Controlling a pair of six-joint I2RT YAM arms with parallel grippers.
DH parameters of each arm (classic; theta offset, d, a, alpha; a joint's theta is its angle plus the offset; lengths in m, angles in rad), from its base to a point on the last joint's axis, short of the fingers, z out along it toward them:
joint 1: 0 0.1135 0.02 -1.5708
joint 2: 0 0 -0.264 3.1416
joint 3: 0.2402 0 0.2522 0
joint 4: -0.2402 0 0.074 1.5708
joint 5: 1.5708 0 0 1.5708
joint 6: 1.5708 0.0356 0 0
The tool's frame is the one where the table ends.
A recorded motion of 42 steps. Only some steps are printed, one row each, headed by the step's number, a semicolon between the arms.
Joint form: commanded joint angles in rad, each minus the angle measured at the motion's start. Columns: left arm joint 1, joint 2, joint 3, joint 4, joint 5, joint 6; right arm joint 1, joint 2, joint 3, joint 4, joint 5, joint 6.
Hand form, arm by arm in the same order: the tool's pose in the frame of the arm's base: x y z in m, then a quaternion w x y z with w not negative. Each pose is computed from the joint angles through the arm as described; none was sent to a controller.
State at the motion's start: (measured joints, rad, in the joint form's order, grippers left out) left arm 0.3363 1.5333 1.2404 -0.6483 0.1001 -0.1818; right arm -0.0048 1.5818 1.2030 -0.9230 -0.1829 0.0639
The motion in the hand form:
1: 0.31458 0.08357 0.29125 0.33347 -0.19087 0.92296 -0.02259; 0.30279 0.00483 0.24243 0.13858 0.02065 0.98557 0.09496
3: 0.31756 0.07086 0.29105 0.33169 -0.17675 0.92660 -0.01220; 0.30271 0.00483 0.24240 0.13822 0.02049 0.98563 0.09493
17: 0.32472 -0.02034 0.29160 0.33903 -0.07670 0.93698 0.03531; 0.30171 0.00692 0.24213 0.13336 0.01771 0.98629 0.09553
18: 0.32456 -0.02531 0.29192 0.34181 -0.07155 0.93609 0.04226; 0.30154 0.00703 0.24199 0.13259 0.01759 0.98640 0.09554
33: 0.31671 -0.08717 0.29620 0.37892 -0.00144 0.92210 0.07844; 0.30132 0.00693 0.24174 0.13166 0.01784 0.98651 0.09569
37: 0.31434 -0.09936 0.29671 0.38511 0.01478 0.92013 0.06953; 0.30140 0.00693 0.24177 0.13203 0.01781 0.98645 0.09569
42: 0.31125 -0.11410 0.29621 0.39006 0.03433 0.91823 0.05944; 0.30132 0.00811 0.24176 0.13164 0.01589 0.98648 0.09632
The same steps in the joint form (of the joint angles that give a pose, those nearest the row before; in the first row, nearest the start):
1: -0.0675 -0.0206 0.0302 -0.0031 -0.0168 0.0133; -0.0008 -0.0042 0.0134 -0.0019 -0.0011 -0.0011
3: -0.1118 -0.0206 0.0301 -0.0050 -0.0545 0.0133; -0.0008 -0.0042 0.0133 -0.0027 -0.0011 -0.0015
17: -0.4173 -0.0206 0.0301 -0.0023 -0.2697 -0.0027; 0.0061 -0.0042 0.0133 -0.0118 -0.0015 -0.0011
18: -0.4349 -0.0206 0.0302 0.0007 -0.2911 -0.0015; 0.0065 -0.0042 0.0130 -0.0130 -0.0015 -0.0012
33: -0.6428 -0.0202 0.0302 0.0461 -0.4574 0.0092; 0.0061 -0.0042 0.0122 -0.0141 -0.0019 -0.0012
37: -0.6802 -0.0191 0.0301 0.0584 -0.4570 0.0091; 0.0061 -0.0042 0.0122 -0.0134 -0.0019 -0.0012
42: -0.7252 -0.0145 0.0302 0.0709 -0.4570 0.0084; 0.0099 -0.0042 0.0122 -0.0137 -0.0027 -0.0011

